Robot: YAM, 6 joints.
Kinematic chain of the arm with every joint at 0, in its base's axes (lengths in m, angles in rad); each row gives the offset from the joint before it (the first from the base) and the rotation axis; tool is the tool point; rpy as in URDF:
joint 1: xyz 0 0 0.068 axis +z
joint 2: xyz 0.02 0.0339 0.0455 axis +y
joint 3: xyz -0.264 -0.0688 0 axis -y
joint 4: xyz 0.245 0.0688 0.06 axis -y
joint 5: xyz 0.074 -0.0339 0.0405 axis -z
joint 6: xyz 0.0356 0 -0.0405 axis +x
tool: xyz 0 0 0 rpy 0 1.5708 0
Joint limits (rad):
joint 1: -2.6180..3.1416
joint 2: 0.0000..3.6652
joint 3: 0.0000..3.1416
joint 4: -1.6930..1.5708
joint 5: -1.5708..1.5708
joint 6: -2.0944..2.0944
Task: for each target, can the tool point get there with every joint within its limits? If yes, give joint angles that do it. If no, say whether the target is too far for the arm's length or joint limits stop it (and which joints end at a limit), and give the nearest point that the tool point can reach.
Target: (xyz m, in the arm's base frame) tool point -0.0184 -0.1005 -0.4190
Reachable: no: joint limits stop it (at a limit: joint 2) | nearest point -0.0224 -0.1223 -0.3583 | short by 0.065 m
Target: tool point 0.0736 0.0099 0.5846
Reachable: yes | joints 0.4746 0.8559 1.4793 0.3111 0.7716 1.5142
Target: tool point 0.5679 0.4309 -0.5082
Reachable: no: too far | nearest point 0.3964 0.3008 -0.2811 | short by 0.313 m
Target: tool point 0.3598 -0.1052 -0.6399
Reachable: no: too far | nearest point 0.3078 -0.0900 -0.3731 | short by 0.272 m
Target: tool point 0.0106 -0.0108 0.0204
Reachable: yes | joints 1.4562 3.0683 0.3688 -0.8899 0.3366 -1.1501
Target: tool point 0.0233 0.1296 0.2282
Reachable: yes | joints 1.1325 0.7409 0.5214 -0.7236 -1.2617 1.5930
